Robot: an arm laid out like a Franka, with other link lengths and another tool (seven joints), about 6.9 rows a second.
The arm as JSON. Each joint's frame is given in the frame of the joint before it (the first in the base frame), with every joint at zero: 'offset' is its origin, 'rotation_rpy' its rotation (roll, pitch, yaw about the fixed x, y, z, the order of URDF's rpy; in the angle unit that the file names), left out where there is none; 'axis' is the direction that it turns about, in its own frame. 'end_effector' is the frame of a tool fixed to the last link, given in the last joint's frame.
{
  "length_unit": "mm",
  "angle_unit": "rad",
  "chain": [
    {
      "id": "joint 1",
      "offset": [
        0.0,
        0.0,
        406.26
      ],
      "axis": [
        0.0,
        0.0,
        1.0
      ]
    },
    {
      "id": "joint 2",
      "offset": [
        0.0,
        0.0,
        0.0
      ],
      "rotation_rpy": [
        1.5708,
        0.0,
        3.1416
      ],
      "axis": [
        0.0,
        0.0,
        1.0
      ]
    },
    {
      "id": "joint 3",
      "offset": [
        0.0,
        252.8,
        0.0
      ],
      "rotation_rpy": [
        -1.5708,
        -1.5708,
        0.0
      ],
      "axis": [
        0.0,
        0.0,
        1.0
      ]
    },
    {
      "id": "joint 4",
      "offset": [
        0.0,
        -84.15,
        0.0
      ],
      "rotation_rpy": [
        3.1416,
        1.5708,
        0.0
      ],
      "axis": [
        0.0,
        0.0,
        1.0
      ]
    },
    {
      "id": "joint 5",
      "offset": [
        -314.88,
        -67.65,
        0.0
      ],
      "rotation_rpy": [
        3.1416,
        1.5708,
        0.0
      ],
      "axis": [
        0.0,
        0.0,
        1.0
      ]
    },
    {
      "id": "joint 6",
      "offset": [
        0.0,
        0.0,
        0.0
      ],
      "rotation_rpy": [
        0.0,
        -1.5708,
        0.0
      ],
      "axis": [
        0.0,
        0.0,
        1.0
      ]
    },
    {
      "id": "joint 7",
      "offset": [
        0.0,
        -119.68,
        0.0
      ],
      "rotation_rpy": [
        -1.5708,
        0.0,
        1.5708
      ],
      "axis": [
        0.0,
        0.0,
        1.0
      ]
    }
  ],
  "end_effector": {
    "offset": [
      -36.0,
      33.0,
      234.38
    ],
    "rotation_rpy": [
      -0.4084,
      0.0,
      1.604
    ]
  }
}
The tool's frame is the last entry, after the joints.
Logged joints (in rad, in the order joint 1, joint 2, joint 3, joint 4, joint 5, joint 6, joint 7), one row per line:
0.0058 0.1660 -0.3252 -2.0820 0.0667 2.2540 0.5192
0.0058 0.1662 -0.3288 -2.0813 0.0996 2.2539 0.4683
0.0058 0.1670 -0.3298 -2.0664 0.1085 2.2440 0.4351
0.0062 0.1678 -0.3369 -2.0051 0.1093 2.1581 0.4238
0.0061 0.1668 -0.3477 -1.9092 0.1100 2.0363 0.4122
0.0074 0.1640 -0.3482 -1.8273 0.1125 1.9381 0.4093
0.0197 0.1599 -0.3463 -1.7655 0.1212 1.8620 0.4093
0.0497 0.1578 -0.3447 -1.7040 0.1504 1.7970 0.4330
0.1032 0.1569 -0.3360 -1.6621 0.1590 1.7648 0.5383
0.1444 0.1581 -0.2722 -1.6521 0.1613 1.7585 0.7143
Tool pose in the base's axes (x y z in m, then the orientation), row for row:
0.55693 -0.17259 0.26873 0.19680 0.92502 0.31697 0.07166
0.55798 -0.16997 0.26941 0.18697 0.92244 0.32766 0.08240
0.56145 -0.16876 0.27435 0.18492 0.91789 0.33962 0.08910
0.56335 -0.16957 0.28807 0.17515 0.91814 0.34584 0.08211
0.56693 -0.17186 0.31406 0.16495 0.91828 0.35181 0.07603
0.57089 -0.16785 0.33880 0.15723 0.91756 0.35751 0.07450
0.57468 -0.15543 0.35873 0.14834 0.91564 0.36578 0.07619
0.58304 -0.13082 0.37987 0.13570 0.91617 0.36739 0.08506
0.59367 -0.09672 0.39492 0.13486 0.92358 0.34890 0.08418
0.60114 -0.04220 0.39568 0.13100 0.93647 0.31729 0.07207
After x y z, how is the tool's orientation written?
As a quaternion, w x y z.
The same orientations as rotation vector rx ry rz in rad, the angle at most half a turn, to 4 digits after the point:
2.5902 0.8876 0.2007
2.5967 0.9224 0.2320
2.5868 0.9571 0.2511
2.6013 0.9799 0.2326
2.6164 1.0024 0.2166
2.6255 1.0230 0.2132
2.6330 1.0518 0.2191
2.6534 1.0640 0.2463
2.6761 1.0109 0.2439
2.7194 0.9214 0.2093

